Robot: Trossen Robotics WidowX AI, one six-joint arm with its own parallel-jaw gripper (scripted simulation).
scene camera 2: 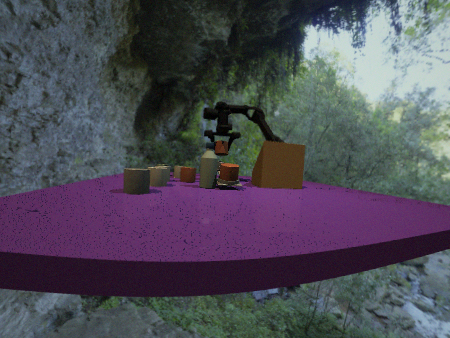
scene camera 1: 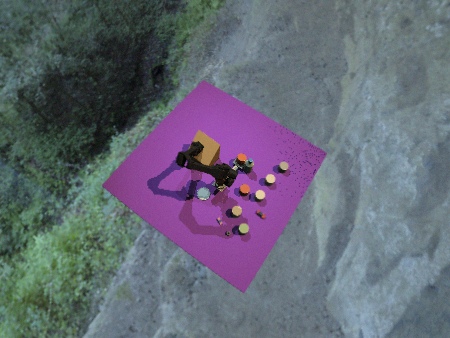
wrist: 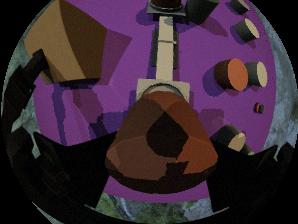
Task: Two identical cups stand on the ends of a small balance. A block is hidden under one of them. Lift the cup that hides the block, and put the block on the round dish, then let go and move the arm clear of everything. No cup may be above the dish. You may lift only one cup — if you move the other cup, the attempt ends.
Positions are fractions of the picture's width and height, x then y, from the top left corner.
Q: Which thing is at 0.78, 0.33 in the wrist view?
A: An orange cup.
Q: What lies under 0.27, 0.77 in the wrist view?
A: My gripper.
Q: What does my gripper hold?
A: An orange cup.
